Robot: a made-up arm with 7 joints. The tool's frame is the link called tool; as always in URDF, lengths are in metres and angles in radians. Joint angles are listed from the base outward. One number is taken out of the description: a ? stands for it. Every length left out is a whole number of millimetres.
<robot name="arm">
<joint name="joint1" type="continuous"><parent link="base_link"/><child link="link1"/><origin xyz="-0.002 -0.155 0.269" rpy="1.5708 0 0"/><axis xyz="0 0 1"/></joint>
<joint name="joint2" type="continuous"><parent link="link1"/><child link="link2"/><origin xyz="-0.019 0.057 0" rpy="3.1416 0 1.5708"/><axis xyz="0 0 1"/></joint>
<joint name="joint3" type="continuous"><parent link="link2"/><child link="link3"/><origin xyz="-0.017 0.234 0" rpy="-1.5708 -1.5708 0"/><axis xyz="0 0 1"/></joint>
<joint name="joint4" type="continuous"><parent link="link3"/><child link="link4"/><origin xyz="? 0.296 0" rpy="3.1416 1.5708 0"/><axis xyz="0 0 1"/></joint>
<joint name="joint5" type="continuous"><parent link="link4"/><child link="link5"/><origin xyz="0.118 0.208 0" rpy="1.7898 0.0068 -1.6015"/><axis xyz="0 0 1"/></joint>
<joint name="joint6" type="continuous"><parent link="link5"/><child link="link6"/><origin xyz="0.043 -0.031 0" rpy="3.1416 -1.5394 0"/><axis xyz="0 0 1"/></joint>
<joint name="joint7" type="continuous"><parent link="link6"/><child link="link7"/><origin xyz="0.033 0.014 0" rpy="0 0 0"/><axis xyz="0 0 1"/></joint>
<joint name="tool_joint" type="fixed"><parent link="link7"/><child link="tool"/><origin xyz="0.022 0.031 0" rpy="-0.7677 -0.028 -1.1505"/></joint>
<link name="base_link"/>
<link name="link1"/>
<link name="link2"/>
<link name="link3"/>
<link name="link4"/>
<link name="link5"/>
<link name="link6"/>
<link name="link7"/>
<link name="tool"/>
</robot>
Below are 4 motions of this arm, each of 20 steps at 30 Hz.
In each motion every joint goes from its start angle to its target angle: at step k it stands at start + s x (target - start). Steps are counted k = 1, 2, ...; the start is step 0. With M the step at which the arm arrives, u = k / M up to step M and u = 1 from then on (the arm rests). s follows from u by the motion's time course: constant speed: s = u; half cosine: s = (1 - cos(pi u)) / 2; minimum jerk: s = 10 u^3 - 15 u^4 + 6 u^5.
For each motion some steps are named. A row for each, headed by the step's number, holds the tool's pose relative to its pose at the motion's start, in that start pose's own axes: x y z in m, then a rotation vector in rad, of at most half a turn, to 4 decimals.
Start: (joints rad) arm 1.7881 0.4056 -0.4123 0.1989 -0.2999 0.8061 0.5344
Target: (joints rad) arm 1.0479 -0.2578 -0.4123 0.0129 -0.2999 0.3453 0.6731
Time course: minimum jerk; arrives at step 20
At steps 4, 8, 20:
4: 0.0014 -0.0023 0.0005 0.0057 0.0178 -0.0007
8: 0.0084 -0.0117 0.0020 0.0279 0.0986 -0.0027
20: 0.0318 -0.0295 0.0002 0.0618 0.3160 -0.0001

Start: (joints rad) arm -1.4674 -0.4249 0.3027 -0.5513 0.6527 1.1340 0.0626
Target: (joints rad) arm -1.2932 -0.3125 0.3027 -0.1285 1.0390 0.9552 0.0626
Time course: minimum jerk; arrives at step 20
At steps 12, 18, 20:
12: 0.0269 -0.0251 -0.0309 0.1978 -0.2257 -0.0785
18: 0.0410 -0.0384 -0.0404 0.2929 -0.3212 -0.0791
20: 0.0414 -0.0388 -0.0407 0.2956 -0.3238 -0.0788

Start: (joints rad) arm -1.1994 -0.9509 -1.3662 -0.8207 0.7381 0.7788 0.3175
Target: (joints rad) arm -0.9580 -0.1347 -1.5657 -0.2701 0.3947 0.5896 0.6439
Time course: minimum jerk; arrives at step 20
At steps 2, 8, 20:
2: 0.0008 0.0010 -0.0006 -0.0081 -0.0041 0.0027
8: 0.0278 0.0327 -0.0262 -0.2957 -0.1596 0.1136
20: 0.0822 0.0845 -0.1025 -0.8782 -0.5543 0.4402

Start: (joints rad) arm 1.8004 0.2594 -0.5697 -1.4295 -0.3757 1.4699 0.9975
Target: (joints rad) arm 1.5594 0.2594 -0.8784 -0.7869 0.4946 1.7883 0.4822
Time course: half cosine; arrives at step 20
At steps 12, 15, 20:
12: 0.0471 -0.0841 -0.0380 -0.1280 -0.0657 -0.5083
15: 0.0530 -0.1070 -0.0534 -0.1799 -0.1107 -0.6235
20: 0.0551 -0.1232 -0.0655 -0.2180 -0.1524 -0.6947

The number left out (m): -0.059
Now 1 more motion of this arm.
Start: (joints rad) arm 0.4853 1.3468 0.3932 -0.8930 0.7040 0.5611 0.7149
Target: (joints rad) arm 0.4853 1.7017 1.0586 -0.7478 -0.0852 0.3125 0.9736
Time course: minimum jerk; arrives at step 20
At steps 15, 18, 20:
15: 0.0413 -0.1304 -0.0704 -0.1146 -0.1247 0.3070
18: 0.0450 -0.1395 -0.0833 -0.1221 -0.1506 0.3193
20: 0.0454 -0.1403 -0.0845 -0.1228 -0.1530 0.3201

